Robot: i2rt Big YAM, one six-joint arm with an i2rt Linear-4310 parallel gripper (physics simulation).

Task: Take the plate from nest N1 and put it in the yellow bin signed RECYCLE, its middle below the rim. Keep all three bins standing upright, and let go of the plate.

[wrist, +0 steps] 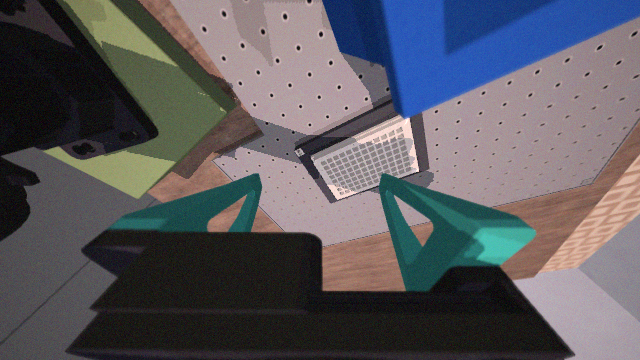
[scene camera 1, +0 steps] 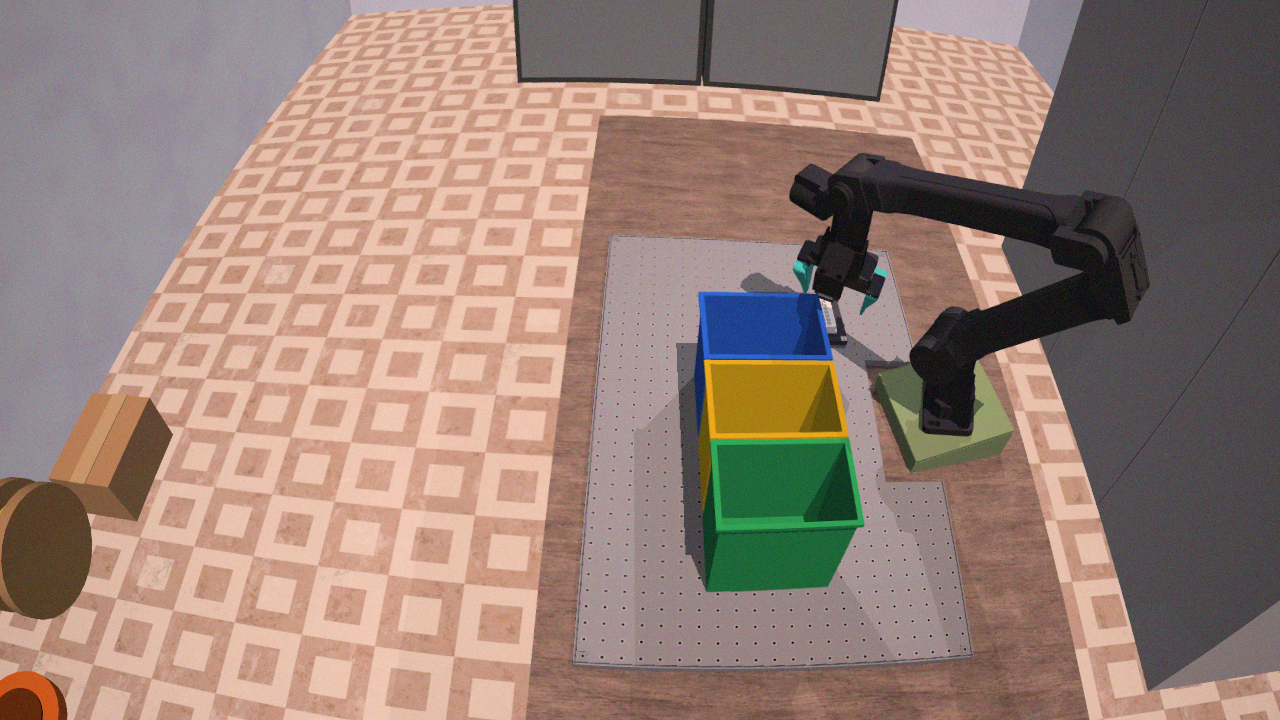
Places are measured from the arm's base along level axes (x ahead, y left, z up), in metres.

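Pixels of known places: gripper, fingertip midpoint: [wrist: 320,180] [scene camera 1: 833,302]; arm's base at its link origin: [wrist: 73,88] [scene camera 1: 947,404].
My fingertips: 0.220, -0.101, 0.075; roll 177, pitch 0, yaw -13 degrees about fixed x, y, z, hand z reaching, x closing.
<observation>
For each thing: its top centre in the pictures, then the offset to it from my fingertips, as dx, dy, dz. Level surfaces: height alone.
- white plate at its top centre: [wrist: 366,166] [scene camera 1: 798,309] +0.051, -0.058, -0.086
- yellow bin at its top centre: [scene camera 1: 775,397] +0.070, +0.279, +0.068
- blue bin at its top centre: [scene camera 1: 764,324] +0.103, +0.151, +0.068
- green bin at its top centre: [scene camera 1: 787,482] +0.037, +0.408, +0.068
- grey perforated board at its surface level: dz -0.112
- brown wooden surface at its surface level: dz -0.125
The white plate [scene camera 1: 827,316] [wrist: 370,159] with a grid of wells lies in the dark nest [scene camera 1: 839,339] [wrist: 423,145], beside the blue bin. The blue bin hides part of them in the scene view. The yellow bin [scene camera 1: 775,399] stands upright between the blue bin [scene camera 1: 762,325] [wrist: 415,65] and the green bin [scene camera 1: 785,559], which are upright too. No sign is readable on the yellow bin. My gripper [scene camera 1: 834,293] [wrist: 320,180] is open and empty, its teal fingers above the plate and nest, near the blue bin's back right corner.
The bins and nest stand on a grey perforated board [scene camera 1: 644,617] [wrist: 500,145] over a brown wooden surface [scene camera 1: 698,170]. The arm's green base block [scene camera 1: 962,447] [wrist: 165,95] is right of the bins. Dark grey panels [scene camera 1: 1172,295] rise farther right.
</observation>
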